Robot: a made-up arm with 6 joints. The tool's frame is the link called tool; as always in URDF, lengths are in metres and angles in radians.
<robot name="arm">
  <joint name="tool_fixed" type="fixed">
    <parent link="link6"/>
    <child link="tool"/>
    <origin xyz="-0.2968 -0.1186 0.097" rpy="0 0 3.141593"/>
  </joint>
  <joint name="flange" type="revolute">
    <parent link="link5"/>
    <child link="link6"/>
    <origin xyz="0.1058 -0.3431 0.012" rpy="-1.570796 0 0"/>
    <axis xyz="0 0 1"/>
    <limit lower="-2.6" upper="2.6" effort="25" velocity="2.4"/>
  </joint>
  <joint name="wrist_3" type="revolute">
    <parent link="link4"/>
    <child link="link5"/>
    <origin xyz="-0.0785 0.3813 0.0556" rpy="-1.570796 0 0"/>
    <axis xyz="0 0 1"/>
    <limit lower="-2.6" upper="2.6" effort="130" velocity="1.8"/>
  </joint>
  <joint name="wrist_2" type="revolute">
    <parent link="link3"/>
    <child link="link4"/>
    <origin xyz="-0.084 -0.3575 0.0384" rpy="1.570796 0 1.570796"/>
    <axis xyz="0 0 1"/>
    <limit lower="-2.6" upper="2.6" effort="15" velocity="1.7"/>
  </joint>
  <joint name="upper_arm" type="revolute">
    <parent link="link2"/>
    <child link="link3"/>
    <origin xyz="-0.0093 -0.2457 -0.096" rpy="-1.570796 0 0"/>
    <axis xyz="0 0 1"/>
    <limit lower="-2.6" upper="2.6" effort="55" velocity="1"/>
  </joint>
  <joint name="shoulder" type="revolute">
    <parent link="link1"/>
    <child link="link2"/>
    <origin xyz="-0.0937 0.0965 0.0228" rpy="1.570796 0 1.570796"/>
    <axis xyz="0 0 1"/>
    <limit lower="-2.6" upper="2.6" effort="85" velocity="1.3"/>
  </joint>
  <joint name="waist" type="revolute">
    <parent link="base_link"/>
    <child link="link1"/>
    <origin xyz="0 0 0.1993" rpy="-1.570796 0 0"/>
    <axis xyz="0 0 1"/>
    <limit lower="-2.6" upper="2.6" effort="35" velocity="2.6"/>
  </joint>
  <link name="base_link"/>
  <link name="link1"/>
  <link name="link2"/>
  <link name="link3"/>
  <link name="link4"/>
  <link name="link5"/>
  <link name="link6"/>
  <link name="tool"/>
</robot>
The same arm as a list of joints. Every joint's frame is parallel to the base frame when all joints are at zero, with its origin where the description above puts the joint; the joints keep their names.
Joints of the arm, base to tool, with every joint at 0 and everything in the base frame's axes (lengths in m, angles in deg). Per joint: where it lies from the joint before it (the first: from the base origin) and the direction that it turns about. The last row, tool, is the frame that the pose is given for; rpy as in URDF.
waist: origin 0 0 0.1993 axis 0 1 0
shoulder: origin -0.0937 0.0228 -0.0965 axis 1 0 0
upper_arm: origin -0.096 -0.2457 0.0093 axis 0 1 0
wrist_2: origin 0.3575 0.0384 0.084 axis 0 0 -1
wrist_3: origin 0.0785 0.3813 -0.0556 axis 0 1 0
flange: origin -0.1058 0.012 -0.3431 axis 0 0 1
tool: origin 0.2968 0.1186 0.097 rpy 0 0 0
Joint limits (deg, base to tool): -148.97..148.97 -148.97..148.97 -148.97..148.97 -148.97..148.97 -148.97..148.97 -148.97..148.97

